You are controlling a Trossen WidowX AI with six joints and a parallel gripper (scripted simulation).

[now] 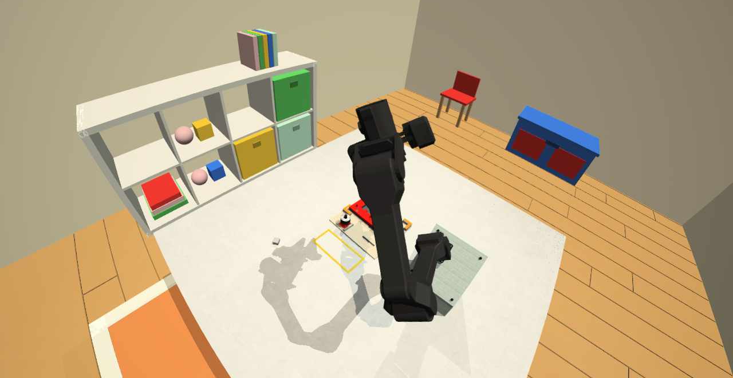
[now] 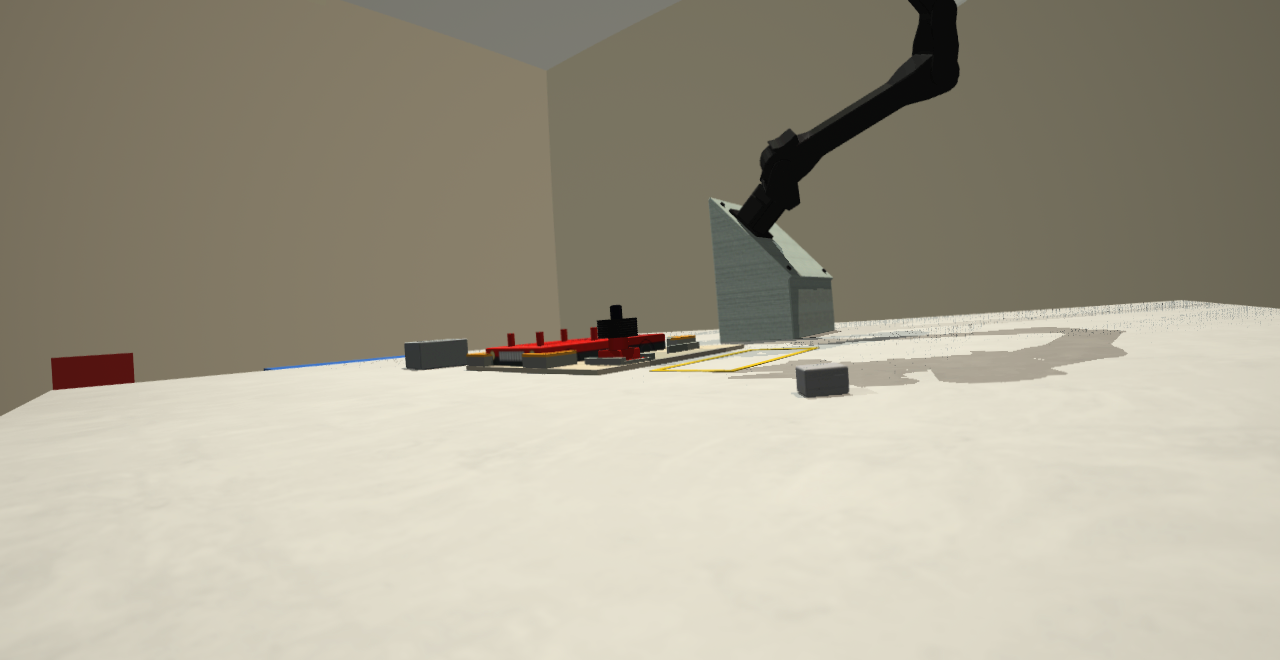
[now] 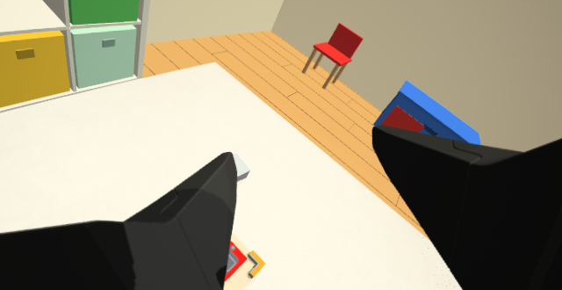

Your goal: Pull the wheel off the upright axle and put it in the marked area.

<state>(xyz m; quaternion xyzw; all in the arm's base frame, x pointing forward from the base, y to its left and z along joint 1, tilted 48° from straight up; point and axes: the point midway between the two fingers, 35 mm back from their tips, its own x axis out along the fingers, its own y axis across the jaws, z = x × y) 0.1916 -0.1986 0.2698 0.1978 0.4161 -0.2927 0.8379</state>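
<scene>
My gripper tip is now 460 mm above the wheel, 150 mm short of it and 20 mm to the left of it.
</scene>
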